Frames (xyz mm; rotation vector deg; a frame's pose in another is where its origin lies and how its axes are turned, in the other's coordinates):
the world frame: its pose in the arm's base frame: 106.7 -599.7 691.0 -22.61 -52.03 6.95
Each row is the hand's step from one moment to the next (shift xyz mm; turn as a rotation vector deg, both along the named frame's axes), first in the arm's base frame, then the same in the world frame.
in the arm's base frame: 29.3 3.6 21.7 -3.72 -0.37 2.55
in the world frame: 35.1 -3.2 -10.1 -0.49 -1.55 4.22
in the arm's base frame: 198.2 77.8 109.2 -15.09 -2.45 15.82
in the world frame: 223.6 42.3 -74.1 1.83 -9.26 19.87
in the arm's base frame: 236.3 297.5 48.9 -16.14 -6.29 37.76
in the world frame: 260.8 270.3 -75.3 16.46 -21.27 31.66
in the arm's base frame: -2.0 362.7 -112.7 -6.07 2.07 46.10
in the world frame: 11.9 377.3 41.9 31.07 -16.13 30.67
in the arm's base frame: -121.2 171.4 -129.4 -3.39 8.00 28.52
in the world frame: -124.8 199.9 72.6 21.24 -3.76 20.58
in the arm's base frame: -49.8 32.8 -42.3 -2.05 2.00 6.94
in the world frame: -53.2 43.3 25.2 4.43 -0.94 5.99
